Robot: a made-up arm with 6 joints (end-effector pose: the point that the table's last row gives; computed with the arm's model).
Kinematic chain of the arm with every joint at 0, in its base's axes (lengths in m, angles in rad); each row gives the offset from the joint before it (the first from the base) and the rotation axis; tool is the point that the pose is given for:
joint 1: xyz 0 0 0.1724 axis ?
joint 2: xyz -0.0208 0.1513 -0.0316 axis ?
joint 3: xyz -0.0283 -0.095 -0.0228 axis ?
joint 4: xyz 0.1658 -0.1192 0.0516 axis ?
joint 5: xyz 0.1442 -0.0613 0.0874 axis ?
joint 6: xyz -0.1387 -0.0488 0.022 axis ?
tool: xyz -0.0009 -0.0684 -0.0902
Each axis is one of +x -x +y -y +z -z.
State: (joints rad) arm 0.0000 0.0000 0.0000 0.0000 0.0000 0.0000
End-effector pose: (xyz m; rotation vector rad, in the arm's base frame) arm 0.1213 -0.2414 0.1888 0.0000 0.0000 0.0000
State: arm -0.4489 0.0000 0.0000 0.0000 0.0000 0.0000
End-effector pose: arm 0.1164 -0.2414 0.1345 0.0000 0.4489 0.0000
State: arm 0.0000 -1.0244 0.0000 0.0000 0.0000 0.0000
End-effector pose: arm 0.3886 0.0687 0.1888 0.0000 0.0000 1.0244
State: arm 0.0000 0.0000 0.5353 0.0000 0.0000 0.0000
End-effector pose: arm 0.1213 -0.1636 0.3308 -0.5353 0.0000 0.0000
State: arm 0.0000 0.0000 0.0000 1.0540 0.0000 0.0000
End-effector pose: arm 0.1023 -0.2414 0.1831 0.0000 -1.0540 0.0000
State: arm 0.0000 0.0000 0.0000 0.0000 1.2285 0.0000
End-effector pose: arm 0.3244 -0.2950 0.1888 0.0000 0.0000 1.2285
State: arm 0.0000 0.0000 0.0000 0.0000 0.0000 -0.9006
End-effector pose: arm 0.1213 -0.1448 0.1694 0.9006 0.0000 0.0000
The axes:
joint 1: -y
joint 2: -z
joint 3: -x
joint 4: -y
joint 5: +z
joint 6: -x

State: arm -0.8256 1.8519 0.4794 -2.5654 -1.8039 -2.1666
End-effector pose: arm -0.2864 0.2197 0.2268 1.7550 -0.5411 2.0614
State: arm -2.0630 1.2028 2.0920 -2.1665 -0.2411 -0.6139
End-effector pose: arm 0.0418 0.0430 0.0615 2.1867 0.1459 0.5883
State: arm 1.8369 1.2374 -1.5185 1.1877 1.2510 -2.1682
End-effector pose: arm 0.3877 0.0207 0.0435 0.1715 2.0848 -1.6466
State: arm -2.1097 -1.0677 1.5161 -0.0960 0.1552 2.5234
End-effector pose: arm 0.2190 0.3806 0.1354 -1.4186 -1.6448 1.7035
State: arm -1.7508 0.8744 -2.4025 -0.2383 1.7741 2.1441
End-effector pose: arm -0.4433 -0.1911 -0.0055 -1.2690 -0.2958 -0.7344
